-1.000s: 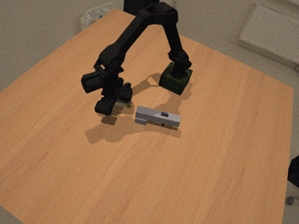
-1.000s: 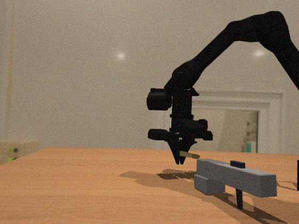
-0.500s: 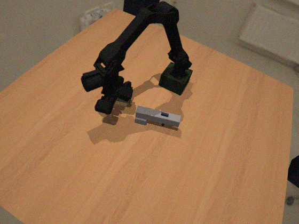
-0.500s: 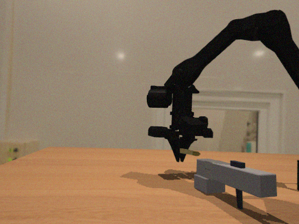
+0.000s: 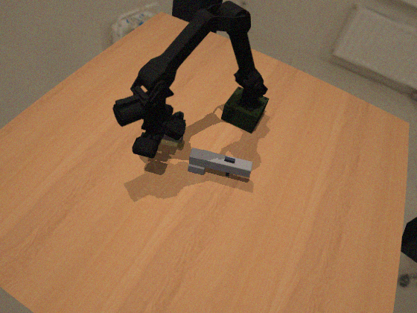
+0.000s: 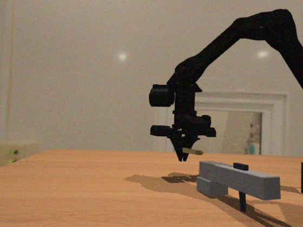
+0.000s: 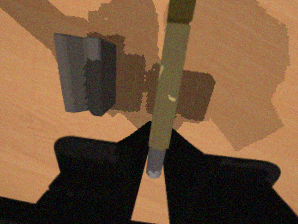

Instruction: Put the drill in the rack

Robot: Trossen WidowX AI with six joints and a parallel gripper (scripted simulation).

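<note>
The drill is 4 cm above my gripper tip, 3 cm to the left of it and 2 cm behind it. Also, from my gripper tip: grey block housing 18 cm to the left, 9 cm behind; dark key 21 cm to the left, 10 cm behind, 1 cm above; grey rack 8 cm behind, 2 cm below.
</note>
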